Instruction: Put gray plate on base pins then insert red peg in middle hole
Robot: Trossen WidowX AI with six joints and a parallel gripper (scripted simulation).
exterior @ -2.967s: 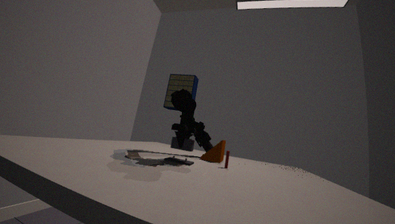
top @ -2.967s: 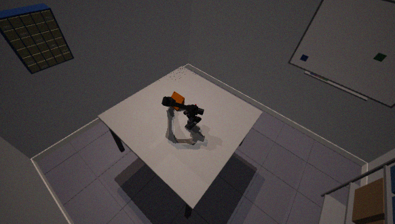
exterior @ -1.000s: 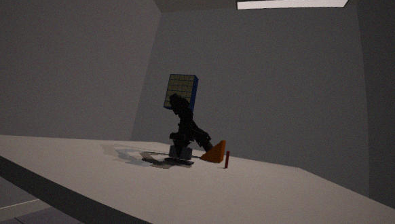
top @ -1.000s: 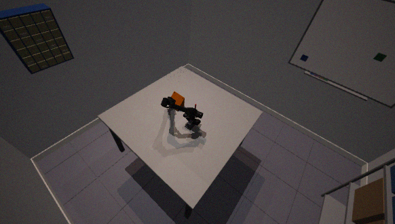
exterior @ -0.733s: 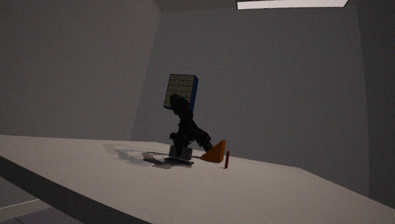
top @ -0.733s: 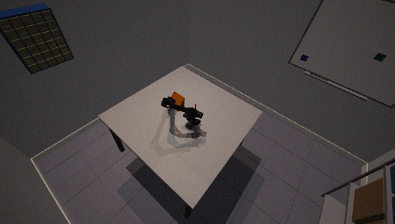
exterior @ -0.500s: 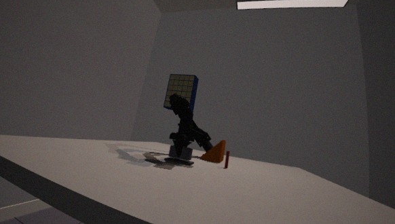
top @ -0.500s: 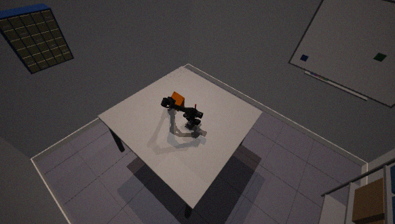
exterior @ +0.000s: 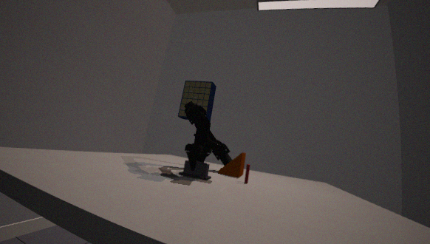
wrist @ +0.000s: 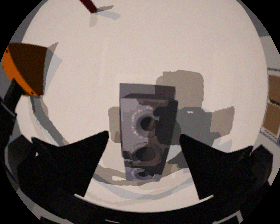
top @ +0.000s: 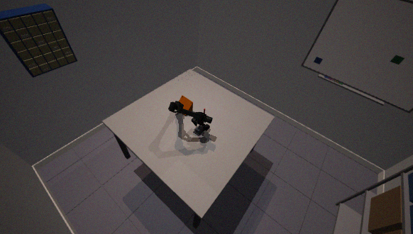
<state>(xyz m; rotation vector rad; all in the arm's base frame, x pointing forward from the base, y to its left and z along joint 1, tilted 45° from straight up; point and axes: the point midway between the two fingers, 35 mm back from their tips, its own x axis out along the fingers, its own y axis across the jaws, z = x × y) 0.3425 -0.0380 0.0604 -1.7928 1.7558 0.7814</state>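
Now: the dark block 20 mm above my gripper tip. Round my gripper tip: red peg (110 mm behind, 200 mm to the left, 10 mm above).
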